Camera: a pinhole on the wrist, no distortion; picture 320 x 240 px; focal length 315.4 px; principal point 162.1 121.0 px. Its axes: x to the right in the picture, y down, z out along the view. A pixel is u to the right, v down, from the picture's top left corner.
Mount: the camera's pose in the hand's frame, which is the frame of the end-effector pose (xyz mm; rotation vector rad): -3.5 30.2 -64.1 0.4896 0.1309 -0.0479
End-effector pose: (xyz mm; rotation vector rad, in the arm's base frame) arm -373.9 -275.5 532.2 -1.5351 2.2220 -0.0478
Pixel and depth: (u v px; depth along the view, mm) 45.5 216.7 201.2
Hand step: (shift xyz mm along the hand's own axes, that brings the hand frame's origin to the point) -49.6 -9.8 150.4
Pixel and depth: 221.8 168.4 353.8
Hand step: 107.2 -90.8 260.8
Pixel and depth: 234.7 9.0 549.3
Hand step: 169.2 -402.8 308.0
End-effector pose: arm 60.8 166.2 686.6 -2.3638 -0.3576 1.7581
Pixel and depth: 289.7 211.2 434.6
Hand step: 229.7 -67.8 349.7
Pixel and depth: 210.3 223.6 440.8
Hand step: 124.5 -52.3 378.9
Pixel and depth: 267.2 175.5 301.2
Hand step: 134.2 -67.5 209.8
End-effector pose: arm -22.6 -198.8 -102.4 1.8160 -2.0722 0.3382
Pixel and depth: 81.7 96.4 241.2
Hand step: -38.4 -99.3 146.4
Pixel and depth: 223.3 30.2 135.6
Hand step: 35.0 -68.6 32.7
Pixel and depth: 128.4 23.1 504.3
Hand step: -11.5 -344.9 311.3
